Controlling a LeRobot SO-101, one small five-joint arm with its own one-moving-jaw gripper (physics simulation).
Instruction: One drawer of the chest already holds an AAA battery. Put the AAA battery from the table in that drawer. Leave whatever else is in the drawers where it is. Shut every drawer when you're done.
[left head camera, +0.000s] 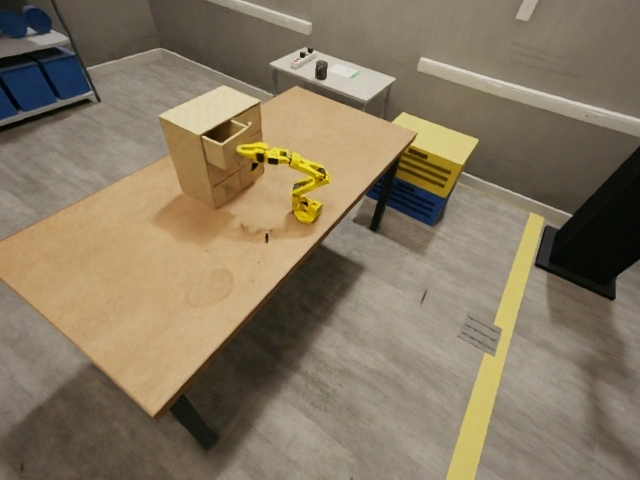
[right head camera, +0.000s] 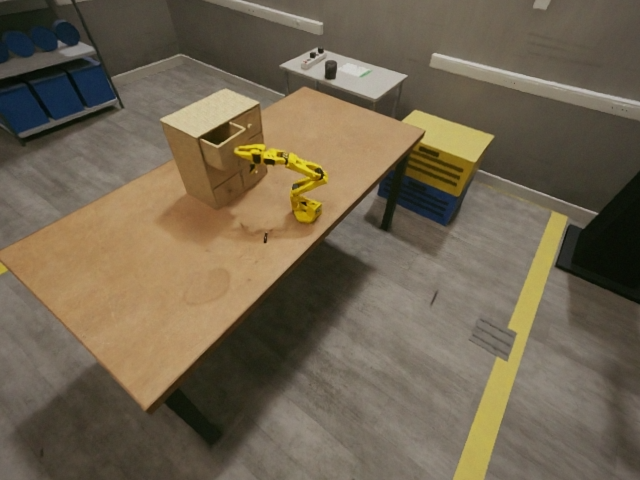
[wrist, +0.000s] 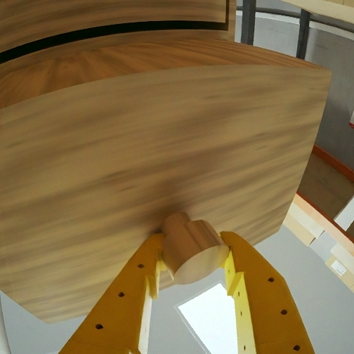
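Note:
The wooden chest (left head camera: 187, 160) (right head camera: 190, 162) stands on the table. Its top drawer in the column nearer the head cameras (left head camera: 218, 153) (right head camera: 215, 153) (wrist: 150, 145) is pulled out; its inside is dark and no contents can be made out. The other visible drawers look shut. My gripper (left head camera: 238, 150) (right head camera: 236, 151) (wrist: 194, 245) is at the front of the open drawer, its two jaws pressing on both sides of the round knob (wrist: 192, 257). A small dark AAA battery (left head camera: 266, 237) (right head camera: 265, 237) lies on the table in front of the chest, left of the arm's base.
The arm's yellow base (left head camera: 307, 210) (right head camera: 307, 211) stands near the table's front edge. The wooden table (left head camera: 155, 330) (right head camera: 149, 330) extends to the left. A small grey side table (left head camera: 372, 88) (right head camera: 383, 87) and yellow and blue boxes (left head camera: 434, 135) (right head camera: 448, 134) stand beyond it.

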